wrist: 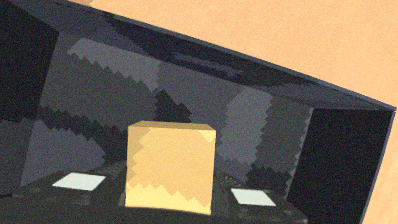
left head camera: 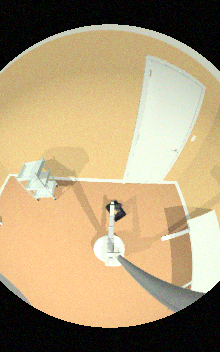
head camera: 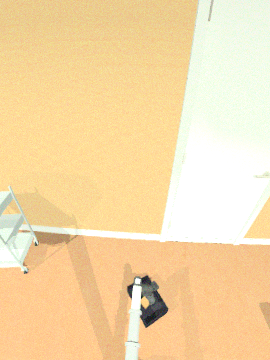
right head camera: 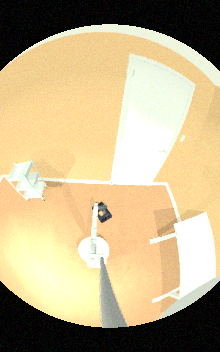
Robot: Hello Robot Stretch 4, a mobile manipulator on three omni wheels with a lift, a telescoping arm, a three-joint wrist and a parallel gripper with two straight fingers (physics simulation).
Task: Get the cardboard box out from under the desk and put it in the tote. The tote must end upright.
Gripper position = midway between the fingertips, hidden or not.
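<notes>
Dark tote (wrist: 80,80), visible. Tan cardboard box (wrist: 170,165), visible. White wheeled shelf cart (left head camera: 37,180) and (right head camera: 27,181), visible; out of frame in the wrist view. My gripper (wrist: 171,177), visible.
</notes>
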